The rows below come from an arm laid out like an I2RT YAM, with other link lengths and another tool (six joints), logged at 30 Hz.
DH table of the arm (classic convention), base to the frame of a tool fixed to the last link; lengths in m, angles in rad. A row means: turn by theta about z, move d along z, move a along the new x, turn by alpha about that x. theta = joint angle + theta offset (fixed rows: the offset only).
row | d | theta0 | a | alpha
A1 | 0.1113 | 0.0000 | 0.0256 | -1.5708
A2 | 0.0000 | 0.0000 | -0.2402 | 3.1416
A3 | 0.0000 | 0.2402 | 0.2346 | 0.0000
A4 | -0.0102 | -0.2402 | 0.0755 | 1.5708
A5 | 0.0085 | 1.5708 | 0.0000 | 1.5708
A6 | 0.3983 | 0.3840 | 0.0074 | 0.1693
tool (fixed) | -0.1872 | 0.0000 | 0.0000 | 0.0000
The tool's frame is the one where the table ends.
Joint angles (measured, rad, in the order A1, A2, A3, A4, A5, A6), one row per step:
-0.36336 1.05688 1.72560 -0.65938 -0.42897 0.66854
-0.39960 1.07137 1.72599 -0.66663 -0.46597 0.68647
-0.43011 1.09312 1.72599 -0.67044 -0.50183 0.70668
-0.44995 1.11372 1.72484 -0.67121 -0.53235 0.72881
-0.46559 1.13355 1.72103 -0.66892 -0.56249 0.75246
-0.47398 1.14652 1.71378 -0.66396 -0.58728 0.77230
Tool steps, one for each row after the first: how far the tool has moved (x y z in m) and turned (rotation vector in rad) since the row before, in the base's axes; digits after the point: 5 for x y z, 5 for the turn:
0.00316 -0.00581 -0.00543 0.02588 0.02097 0.00074
0.00537 -0.00545 -0.00663 0.03127 0.02443 0.00490
0.00518 -0.00310 -0.00591 0.03298 0.02145 0.00971
0.00513 -0.00197 -0.00592 0.03486 0.02035 0.01300
0.00364 0.00008 -0.00474 0.02855 0.01472 0.01482

